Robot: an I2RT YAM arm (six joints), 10 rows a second.
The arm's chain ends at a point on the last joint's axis. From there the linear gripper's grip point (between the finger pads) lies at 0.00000 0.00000 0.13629 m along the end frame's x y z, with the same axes.
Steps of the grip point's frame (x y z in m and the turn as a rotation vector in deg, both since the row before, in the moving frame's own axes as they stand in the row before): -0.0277, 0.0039, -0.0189, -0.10, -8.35, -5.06; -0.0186, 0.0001, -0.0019, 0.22, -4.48, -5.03; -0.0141, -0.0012, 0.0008, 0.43, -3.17, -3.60; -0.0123, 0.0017, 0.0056, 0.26, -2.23, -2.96; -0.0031, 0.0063, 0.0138, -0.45, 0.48, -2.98; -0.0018, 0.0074, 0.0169, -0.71, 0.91, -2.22; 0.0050, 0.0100, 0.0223, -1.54, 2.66, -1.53; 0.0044, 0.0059, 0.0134, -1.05, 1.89, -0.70
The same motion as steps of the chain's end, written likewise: -0.0079, 0.0028, -0.0175, -0.10, -8.35, -5.06; -0.0079, 0.0002, -0.0015, 0.22, -4.48, -5.03; -0.0065, -0.0004, 0.0010, 0.43, -3.17, -3.60; -0.0070, 0.0022, 0.0057, 0.26, -2.23, -2.96; -0.0043, 0.0053, 0.0138, -0.45, 0.48, -2.98; -0.0040, 0.0058, 0.0169, -0.71, 0.91, -2.22; -0.0014, 0.0064, 0.0225, -1.54, 2.66, -1.53; -0.0001, 0.0034, 0.0135, -1.05, 1.89, -0.70
